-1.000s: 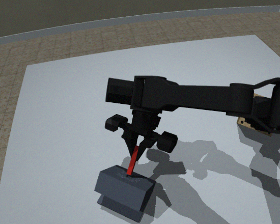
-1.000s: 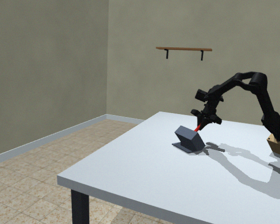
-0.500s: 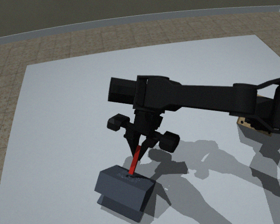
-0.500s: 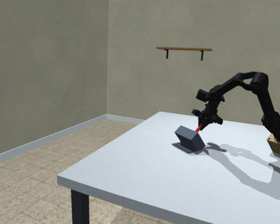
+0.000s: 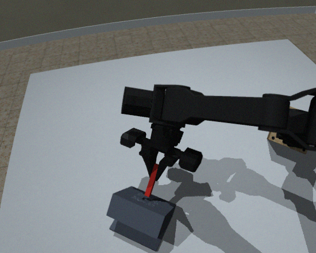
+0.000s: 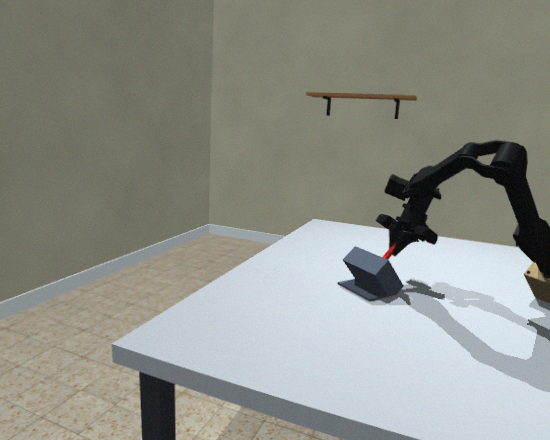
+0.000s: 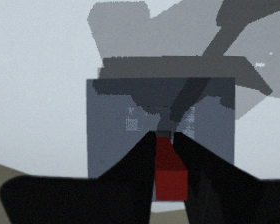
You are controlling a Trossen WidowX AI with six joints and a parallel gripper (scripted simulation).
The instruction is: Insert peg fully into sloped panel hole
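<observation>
Right now the red peg is 2 cm to the left of my hand, 2 cm below it and 1 cm ahead of it. The rest, counted from my hand: flat base plate: 12 cm below, 9 cm to the left, 6 cm ahead.
</observation>
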